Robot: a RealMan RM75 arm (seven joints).
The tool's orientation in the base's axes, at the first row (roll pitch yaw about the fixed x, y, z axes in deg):
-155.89 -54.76 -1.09
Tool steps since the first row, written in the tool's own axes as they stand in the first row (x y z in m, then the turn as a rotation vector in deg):
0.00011 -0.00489 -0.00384 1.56 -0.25 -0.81
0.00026 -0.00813 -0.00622 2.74 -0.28 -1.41
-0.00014 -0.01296 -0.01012 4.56 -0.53 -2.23
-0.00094 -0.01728 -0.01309 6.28 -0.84 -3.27
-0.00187 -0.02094 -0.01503 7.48 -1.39 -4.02
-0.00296 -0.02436 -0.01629 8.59 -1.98 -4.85
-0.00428 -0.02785 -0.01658 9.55 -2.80 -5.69
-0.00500 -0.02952 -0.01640 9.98 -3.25 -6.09
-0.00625 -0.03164 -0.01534 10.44 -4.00 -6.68
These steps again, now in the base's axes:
-0.00437 0.00298 0.00326 0.21 -0.11 1.76
-0.00711 0.00502 0.00540 0.43 -0.33 3.05
-0.01180 0.00792 0.00827 0.78 -0.44 5.02
-0.01586 0.01073 0.01020 0.89 -0.59 7.05
-0.01902 0.01334 0.01132 0.85 -0.39 8.55
-0.02168 0.01600 0.01190 0.68 -0.19 10.04
-0.02376 0.01910 0.01180 0.34 0.23 11.46
-0.02457 0.02072 0.01151 0.14 0.48 12.12
-0.02516 0.02310 0.01043 -0.27 0.93 12.99

